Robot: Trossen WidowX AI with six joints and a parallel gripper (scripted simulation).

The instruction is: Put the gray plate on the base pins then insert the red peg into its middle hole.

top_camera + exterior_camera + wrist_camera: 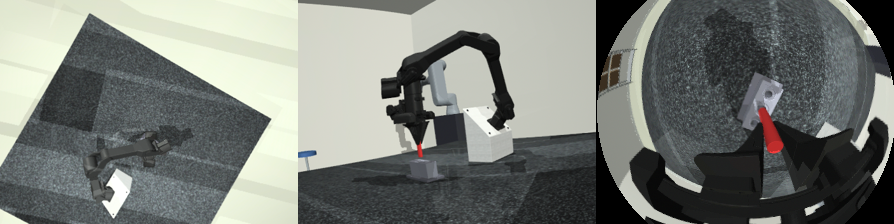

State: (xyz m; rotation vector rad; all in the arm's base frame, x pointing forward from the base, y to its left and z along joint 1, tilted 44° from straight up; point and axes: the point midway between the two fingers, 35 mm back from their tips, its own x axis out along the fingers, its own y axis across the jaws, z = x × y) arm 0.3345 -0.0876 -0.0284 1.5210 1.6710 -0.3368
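My gripper tip is now right at the red peg. Also, from my gripper tip: gray plate 7 cm below; then base 11 cm below.
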